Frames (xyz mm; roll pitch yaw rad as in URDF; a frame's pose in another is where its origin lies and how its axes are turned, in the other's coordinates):
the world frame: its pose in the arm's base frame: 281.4 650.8 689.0 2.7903 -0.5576 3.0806
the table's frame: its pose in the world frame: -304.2 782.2 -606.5 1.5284 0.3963 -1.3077
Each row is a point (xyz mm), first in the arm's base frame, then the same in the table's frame.
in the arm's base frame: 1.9 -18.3 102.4
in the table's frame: 1138.5 1501.9 301.2
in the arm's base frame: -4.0 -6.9 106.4
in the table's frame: 1129.7 1502.8 291.2
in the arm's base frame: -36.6 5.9 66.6
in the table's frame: 1118.1 1554.5 288.3
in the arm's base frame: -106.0 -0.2 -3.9
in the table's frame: 1127.8 1653.0 283.2
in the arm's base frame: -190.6 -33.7 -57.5
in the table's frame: 1170.2 1747.9 264.5
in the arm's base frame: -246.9 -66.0 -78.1
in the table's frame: 1210.6 1799.3 245.6
